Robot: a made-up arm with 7 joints.
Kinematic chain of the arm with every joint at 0, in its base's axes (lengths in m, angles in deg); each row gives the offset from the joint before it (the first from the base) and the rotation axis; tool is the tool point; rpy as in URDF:
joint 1: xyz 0 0 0.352 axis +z
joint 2: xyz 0 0 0 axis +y
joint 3: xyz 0 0 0.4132 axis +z
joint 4: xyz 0.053 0 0 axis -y
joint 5: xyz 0.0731 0 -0.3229 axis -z
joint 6: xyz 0 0 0 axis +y
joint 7: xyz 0.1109 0 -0.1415 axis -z
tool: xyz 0 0 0 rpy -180 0 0
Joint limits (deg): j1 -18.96..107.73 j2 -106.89..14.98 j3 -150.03..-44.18 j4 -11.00..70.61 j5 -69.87..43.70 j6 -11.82..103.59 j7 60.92..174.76
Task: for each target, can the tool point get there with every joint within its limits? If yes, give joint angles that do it. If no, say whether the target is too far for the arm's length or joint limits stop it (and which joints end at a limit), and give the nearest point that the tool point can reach.
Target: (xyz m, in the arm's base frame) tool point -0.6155 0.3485 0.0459
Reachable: no: joint limits stop it (at a limit: joint 1, joint 3, joint 4, joint 5, joint 6) | nearest point -0.4955 0.0820 0.1340 | short by 0.305 m
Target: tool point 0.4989 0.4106 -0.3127
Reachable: no: joint limits stop it (at a limit: joint 1, joint 2) | nearest point 0.3313 0.0433 -0.0699 | short by 0.471 m
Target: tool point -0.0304 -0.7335 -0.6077
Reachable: no: too far | nearest point -0.0179 -0.4316 -0.2127 | short by 0.497 m
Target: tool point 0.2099 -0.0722 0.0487
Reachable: yes | joints 78.81 -93.09 -132.18 36.66 -61.14 66.74 88.06
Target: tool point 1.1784 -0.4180 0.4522
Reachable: no: too far | nearest point 0.6520 -0.2768 0.4132 | short by 0.546 m
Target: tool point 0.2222 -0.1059 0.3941
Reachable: yes | joints 59.40 -60.19 -77.40 31.94 -3.32 81.72 96.35
